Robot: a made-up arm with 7 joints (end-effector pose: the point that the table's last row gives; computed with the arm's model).
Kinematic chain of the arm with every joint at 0, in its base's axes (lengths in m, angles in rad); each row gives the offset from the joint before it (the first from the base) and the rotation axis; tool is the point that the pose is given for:
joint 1: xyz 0 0.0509 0 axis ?
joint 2: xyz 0 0.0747 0 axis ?
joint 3: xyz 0 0 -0.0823 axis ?
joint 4: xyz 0 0 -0.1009 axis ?
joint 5: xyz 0 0 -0.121 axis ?
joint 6: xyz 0 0 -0.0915 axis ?
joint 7: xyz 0 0 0 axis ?
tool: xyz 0 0 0
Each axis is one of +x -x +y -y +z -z.
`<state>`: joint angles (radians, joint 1 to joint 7).
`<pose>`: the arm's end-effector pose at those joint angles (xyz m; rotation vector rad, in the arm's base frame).
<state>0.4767 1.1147 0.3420 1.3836 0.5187 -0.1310 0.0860</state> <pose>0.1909 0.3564 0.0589 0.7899 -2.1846 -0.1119</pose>
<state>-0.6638 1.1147 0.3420 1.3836 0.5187 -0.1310 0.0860</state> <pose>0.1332 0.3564 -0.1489 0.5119 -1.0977 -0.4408</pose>
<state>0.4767 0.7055 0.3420 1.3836 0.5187 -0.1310 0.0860</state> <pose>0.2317 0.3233 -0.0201 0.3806 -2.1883 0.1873</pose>
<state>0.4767 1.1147 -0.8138 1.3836 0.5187 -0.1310 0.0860</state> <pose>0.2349 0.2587 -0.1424 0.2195 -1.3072 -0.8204</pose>
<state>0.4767 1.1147 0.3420 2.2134 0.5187 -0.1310 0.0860</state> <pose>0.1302 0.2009 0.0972 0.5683 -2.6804 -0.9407</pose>
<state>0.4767 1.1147 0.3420 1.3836 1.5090 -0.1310 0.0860</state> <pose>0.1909 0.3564 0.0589 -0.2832 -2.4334 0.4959</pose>
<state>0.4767 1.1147 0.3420 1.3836 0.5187 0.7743 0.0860</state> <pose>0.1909 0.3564 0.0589 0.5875 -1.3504 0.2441</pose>
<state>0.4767 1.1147 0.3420 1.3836 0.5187 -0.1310 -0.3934</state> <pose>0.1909 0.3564 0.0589 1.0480 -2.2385 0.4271</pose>
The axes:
joint 1: -y
joint 2: +x
joint 3: +z
joint 4: -y
joint 5: +z
joint 6: +y
joint 7: -x

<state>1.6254 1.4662 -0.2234 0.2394 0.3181 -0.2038 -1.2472</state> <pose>0.0490 0.5119 0.0519 1.9841 -1.0061 2.2150</pose>
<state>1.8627 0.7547 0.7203 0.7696 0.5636 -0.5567 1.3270</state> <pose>0.1383 0.4267 0.1576 -0.4936 2.6435 0.3638</pose>
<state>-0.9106 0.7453 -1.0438 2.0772 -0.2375 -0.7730 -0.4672</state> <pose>-0.0752 0.0619 -0.1767 -0.8995 -1.4406 -0.2543</pose>
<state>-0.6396 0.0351 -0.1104 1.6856 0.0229 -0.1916 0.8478</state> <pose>0.0731 0.1079 -0.2533 -0.8444 -1.1427 -0.5719</pose>
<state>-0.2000 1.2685 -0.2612 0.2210 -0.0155 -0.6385 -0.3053</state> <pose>0.0187 0.4948 -0.1341 1.2572 -0.5311 -0.8034</pose>
